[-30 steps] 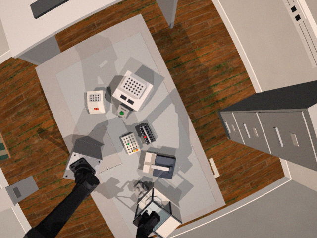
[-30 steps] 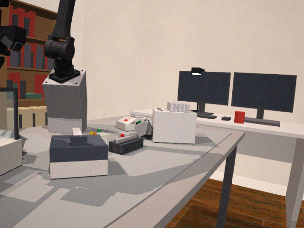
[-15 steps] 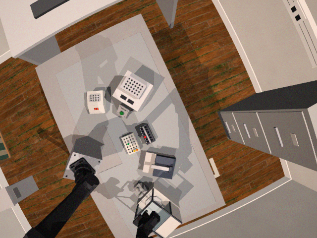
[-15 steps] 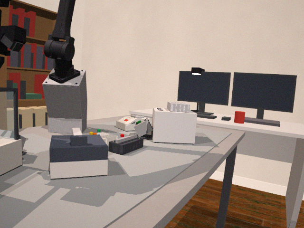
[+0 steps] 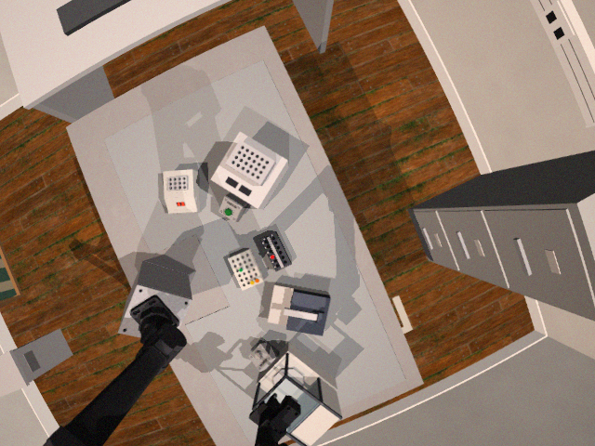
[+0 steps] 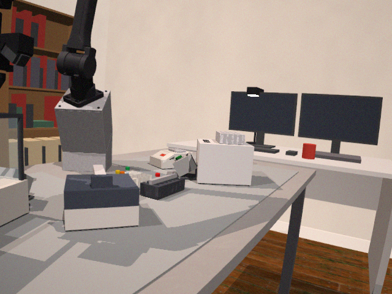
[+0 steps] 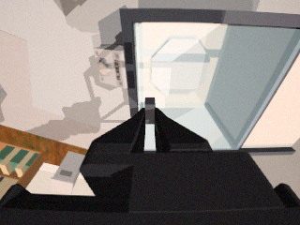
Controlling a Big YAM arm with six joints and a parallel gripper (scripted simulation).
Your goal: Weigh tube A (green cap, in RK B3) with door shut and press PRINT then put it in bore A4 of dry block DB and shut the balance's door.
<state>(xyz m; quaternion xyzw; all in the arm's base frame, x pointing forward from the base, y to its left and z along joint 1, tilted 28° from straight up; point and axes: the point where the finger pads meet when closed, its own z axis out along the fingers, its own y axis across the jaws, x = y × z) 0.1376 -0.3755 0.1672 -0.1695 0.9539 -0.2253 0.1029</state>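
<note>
Right now my hand is 14 cm above the pale pan, 5 cm to the left of it and 2 cm short of it. Round my hand: spectrophotometer 19 cm ahead, 16 cm below, 15 cm to the left; tinted glass pane 3 cm to the right, 1 cm below, 1 cm ahead; white print key 15 cm below, 9 cm to the left, 2 cm behind.
</note>
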